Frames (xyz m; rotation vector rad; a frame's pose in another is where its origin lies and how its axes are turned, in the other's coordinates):
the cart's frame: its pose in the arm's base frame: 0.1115 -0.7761 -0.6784 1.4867 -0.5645 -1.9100
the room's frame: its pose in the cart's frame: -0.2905 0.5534 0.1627 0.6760 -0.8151 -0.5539
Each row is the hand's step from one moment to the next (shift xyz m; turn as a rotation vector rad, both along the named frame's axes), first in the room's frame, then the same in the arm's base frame.
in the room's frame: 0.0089 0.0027 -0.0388 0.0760 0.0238 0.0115
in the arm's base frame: 0.0093 -0.0313 -0.0230 -0.0712 -0.0030 -0.0374
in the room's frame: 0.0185 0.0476 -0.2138 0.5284 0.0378 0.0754
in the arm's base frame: 0.0531 -0.1945 -0.0876 -0.4189 0.0567 -0.3280
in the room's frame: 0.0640 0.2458 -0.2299 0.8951 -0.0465 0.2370
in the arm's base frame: -0.0858 -0.3306 -0.0261 -0.6935 0.2506 -0.5620
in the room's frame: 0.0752 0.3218 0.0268 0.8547 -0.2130 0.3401
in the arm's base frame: -0.2496 -0.1801 0.1232 -0.6144 0.4340 -0.5707
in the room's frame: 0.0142 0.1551 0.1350 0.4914 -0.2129 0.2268
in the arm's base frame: -0.1584 0.0065 0.1317 -0.3146 0.3310 -0.3602
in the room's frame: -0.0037 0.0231 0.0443 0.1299 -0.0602 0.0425
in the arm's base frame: -0.0302 0.0194 0.0350 -0.0733 0.0765 -0.1053
